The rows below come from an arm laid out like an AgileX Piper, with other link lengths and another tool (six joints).
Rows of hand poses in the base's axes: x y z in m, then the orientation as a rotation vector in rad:
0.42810 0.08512 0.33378 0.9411 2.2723 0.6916
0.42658 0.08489 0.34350 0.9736 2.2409 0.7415
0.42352 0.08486 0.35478 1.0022 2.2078 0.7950
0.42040 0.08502 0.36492 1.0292 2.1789 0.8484
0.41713 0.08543 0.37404 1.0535 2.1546 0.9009
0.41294 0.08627 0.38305 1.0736 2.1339 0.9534
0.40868 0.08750 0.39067 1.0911 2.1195 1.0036
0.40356 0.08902 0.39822 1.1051 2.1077 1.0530
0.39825 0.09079 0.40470 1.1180 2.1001 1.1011
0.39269 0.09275 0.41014 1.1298 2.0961 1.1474
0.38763 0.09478 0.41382 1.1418 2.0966 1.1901
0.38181 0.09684 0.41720 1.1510 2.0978 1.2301
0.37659 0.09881 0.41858 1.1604 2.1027 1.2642
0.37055 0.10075 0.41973 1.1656 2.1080 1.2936
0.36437 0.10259 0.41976 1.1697 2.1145 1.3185
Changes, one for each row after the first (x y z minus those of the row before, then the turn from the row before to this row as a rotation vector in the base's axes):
-0.00152 -0.00023 0.00972 0.0445 -0.0148 -0.0186
-0.00306 -0.00003 0.01128 0.0463 -0.0170 -0.0158
-0.00312 0.00016 0.01014 0.0464 -0.0132 -0.0125
-0.00327 0.00041 0.00912 0.0454 -0.0098 -0.0086
-0.00419 0.00084 0.00901 0.0443 -0.0082 -0.0042
-0.00426 0.00123 0.00762 0.0420 -0.0038 0.0001
-0.00512 0.00152 0.00755 0.0403 -0.0030 0.0032
-0.00531 0.00177 0.00648 0.0390 0.0002 0.0060
-0.00556 0.00196 0.00544 0.0372 0.0028 0.0082
-0.00506 0.00203 0.00368 0.0344 0.0067 0.0098
-0.00582 0.00206 0.00338 0.0315 0.0060 0.0106
-0.00522 0.00197 0.00138 0.0271 0.0090 0.0109
-0.00604 0.00194 0.00115 0.0223 0.0069 0.0112
-0.00618 0.00184 0.00003 0.0186 0.0072 0.0109

